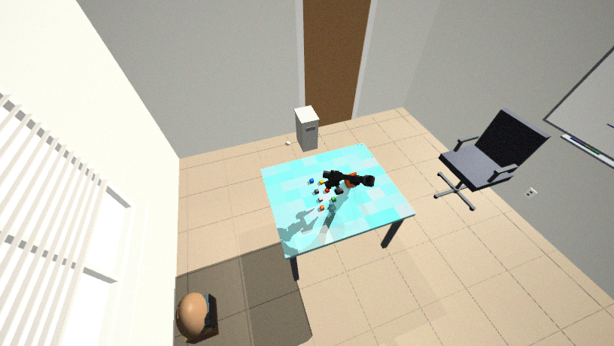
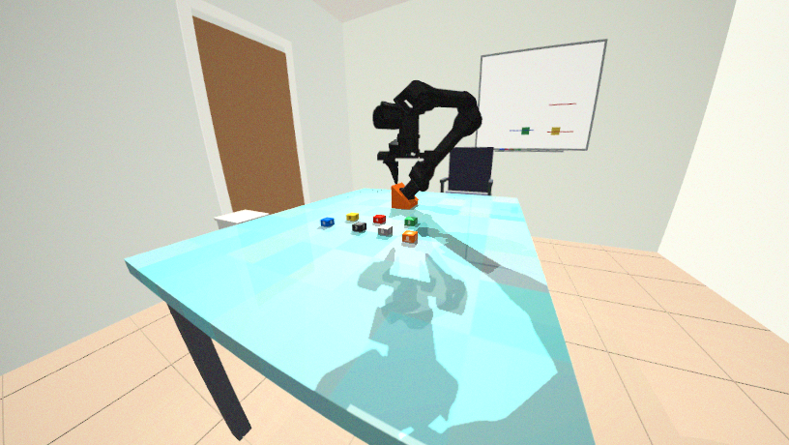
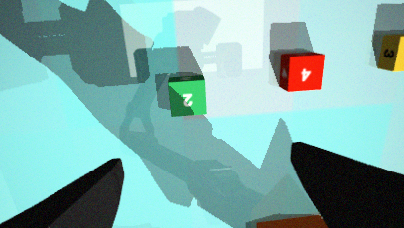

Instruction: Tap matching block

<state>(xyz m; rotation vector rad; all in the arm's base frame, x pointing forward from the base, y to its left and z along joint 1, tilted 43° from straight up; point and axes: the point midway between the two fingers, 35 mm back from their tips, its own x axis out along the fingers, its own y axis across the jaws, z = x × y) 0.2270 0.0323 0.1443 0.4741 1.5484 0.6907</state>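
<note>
The dark grey block lies 120 mm ahead of my gripper tip, 110 mm to the right of it and 120 mm below it. Round my gripper tip: red block: 20 mm ahead, 100 mm to the right, 120 mm below; orange block: 120 mm ahead, 60 mm to the left, 120 mm below; green block: 10 mm to the left, 120 mm below.
</note>
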